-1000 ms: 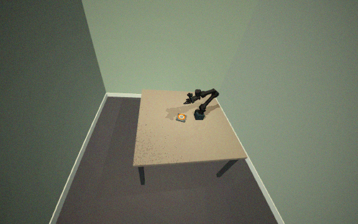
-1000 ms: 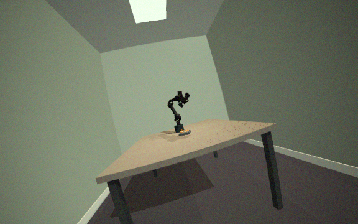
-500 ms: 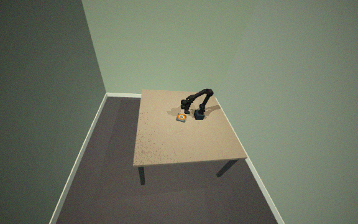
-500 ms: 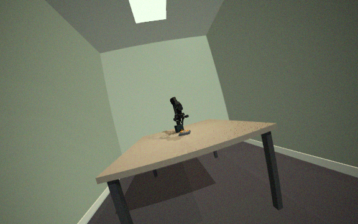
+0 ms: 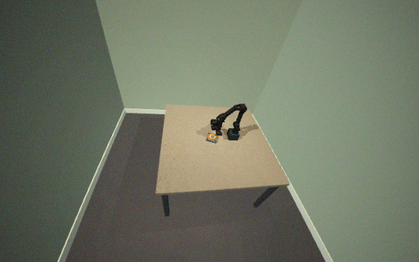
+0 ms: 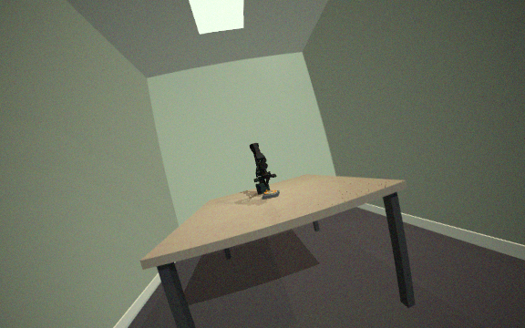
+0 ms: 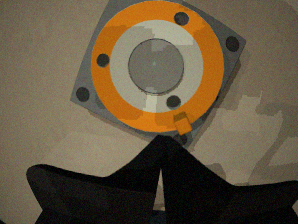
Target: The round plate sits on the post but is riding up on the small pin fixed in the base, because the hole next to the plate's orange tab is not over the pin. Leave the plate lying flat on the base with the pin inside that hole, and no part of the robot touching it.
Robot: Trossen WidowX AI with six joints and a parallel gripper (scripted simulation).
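My gripper tip is now 4 cm short of the square grey base, 4 cm above it and 1 cm to the right of it.
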